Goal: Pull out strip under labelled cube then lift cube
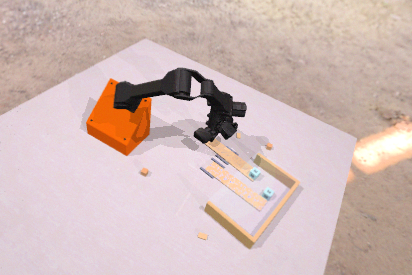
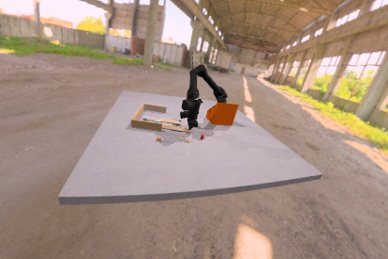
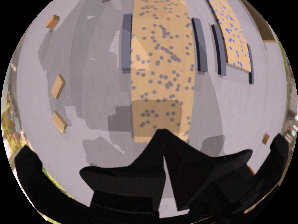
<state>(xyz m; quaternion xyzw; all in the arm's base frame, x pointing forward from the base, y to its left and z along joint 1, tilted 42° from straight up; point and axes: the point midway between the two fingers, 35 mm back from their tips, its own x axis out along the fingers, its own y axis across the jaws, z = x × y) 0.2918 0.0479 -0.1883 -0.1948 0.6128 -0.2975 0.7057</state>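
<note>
Right now the red cube is 6 cm behind my gripper tip, 10 cm to the left of it and 1 cm above it. Also, from my gripper tip: tan chip: 18 cm ahead, 37 cm to the right.
</note>
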